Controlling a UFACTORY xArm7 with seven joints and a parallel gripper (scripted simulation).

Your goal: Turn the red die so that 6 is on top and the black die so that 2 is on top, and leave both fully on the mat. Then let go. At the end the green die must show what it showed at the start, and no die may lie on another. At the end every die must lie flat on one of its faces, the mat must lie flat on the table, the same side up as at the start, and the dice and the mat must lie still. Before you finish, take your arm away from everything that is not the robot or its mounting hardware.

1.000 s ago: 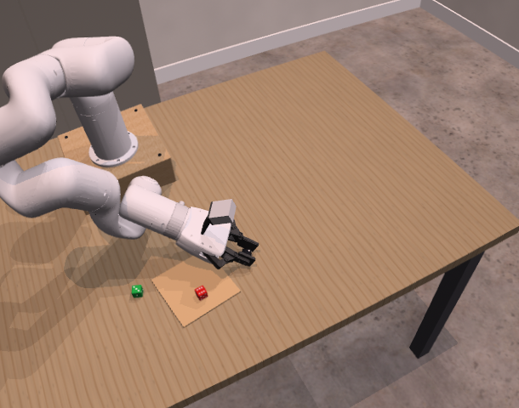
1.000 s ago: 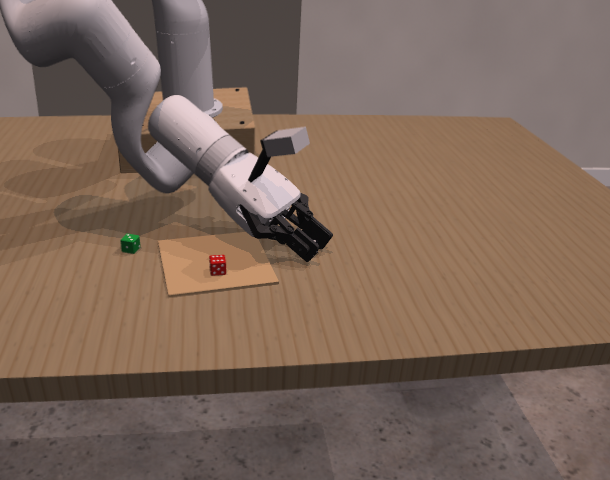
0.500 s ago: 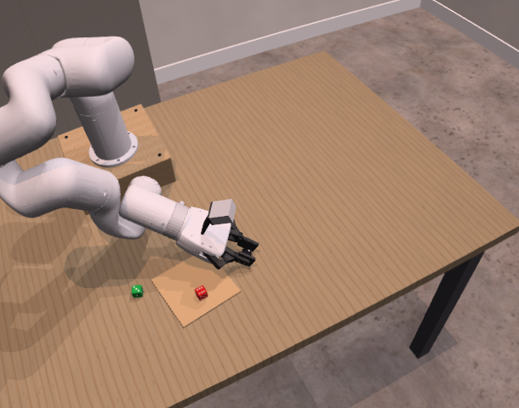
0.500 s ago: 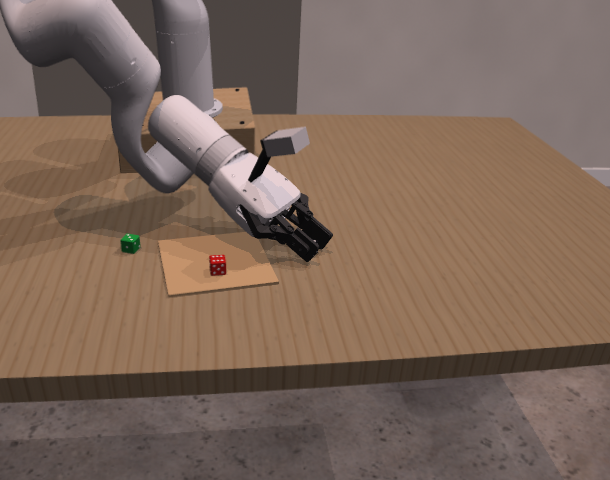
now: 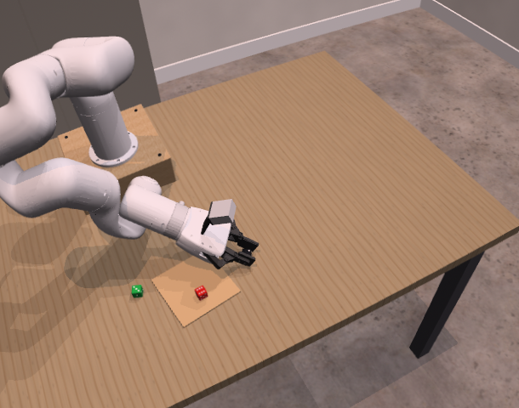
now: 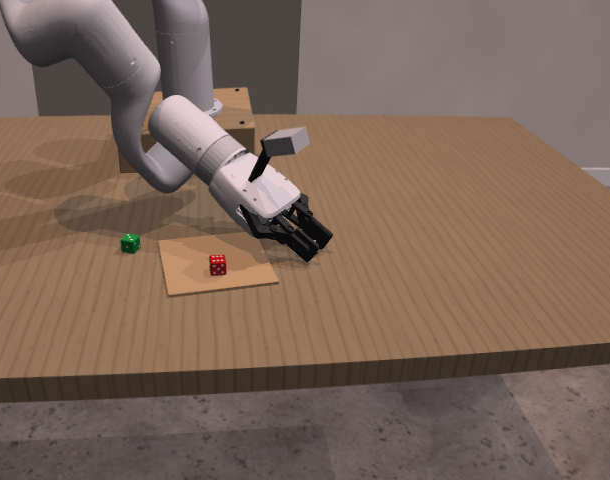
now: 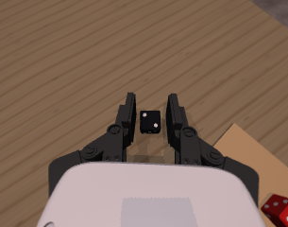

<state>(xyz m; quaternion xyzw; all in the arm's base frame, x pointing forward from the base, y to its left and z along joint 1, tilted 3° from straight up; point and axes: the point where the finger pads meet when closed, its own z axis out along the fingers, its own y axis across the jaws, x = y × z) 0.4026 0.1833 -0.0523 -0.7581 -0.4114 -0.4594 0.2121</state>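
My hand is 10 mm above the black die. Round my hand: red die (130 mm to the right, 50 mm ahead, 10 mm below); then tan mat (130 mm to the right, 20 mm below, 20 mm ahead); then green die (250 mm to the right, 20 mm behind, 10 mm below).
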